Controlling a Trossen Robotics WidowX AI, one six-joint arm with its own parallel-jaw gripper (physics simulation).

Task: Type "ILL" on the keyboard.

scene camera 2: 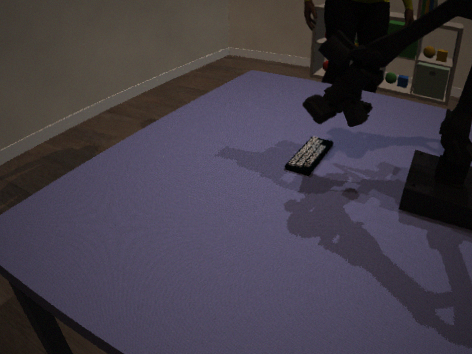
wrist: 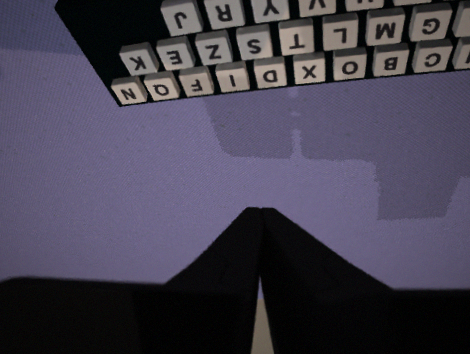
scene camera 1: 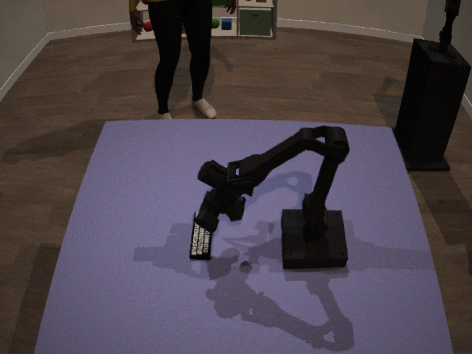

Note:
I see my gripper (scene camera 2: 314, 120) and a black keyboard (scene camera 2: 304, 170).
My gripper shows as well in the wrist view (wrist: 258, 221) and in scene camera 1 (scene camera 1: 200, 214). The black keyboard also shows in the wrist view (wrist: 100, 37).

